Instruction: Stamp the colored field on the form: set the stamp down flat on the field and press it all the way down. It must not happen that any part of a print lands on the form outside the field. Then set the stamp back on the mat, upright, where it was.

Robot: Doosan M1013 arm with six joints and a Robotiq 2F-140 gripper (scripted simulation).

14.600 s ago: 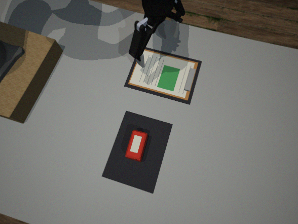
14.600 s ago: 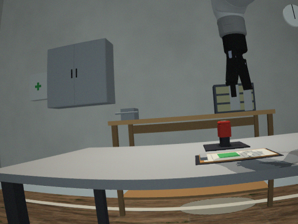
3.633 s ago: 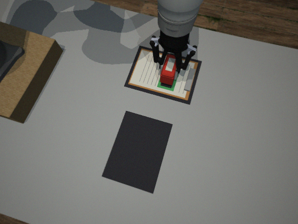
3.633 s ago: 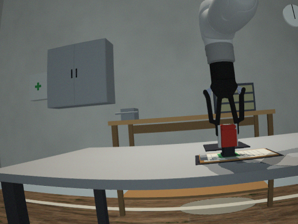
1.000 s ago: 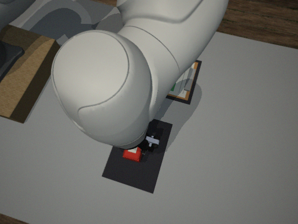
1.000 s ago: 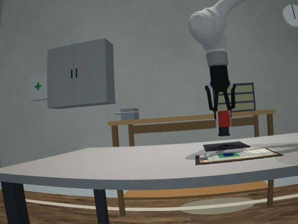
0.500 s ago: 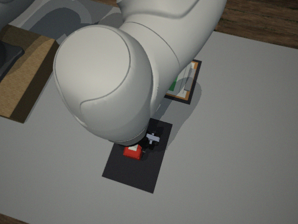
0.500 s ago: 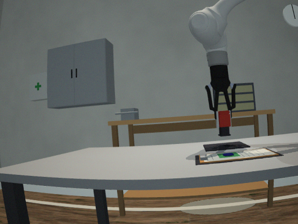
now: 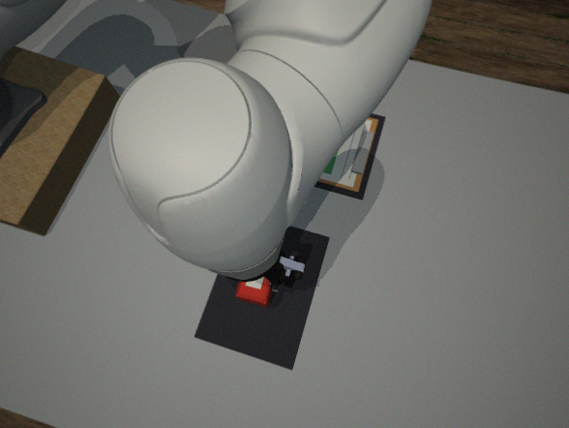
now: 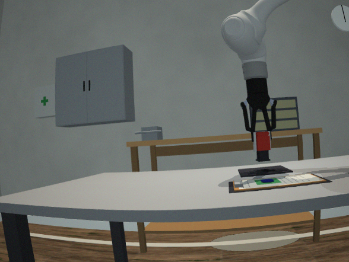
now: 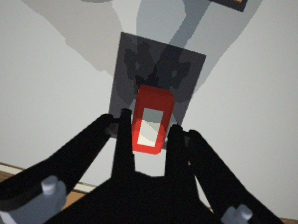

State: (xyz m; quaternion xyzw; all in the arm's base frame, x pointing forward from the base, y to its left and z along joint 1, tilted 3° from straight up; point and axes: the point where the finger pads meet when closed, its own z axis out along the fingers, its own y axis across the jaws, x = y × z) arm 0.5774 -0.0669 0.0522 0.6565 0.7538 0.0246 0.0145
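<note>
Right now my hand is 10 cm above the dark mat. From my hand the other things lie so: stamp 2 cm below; clipboard 2 cm behind, 29 cm to the left, 10 cm below.
</note>
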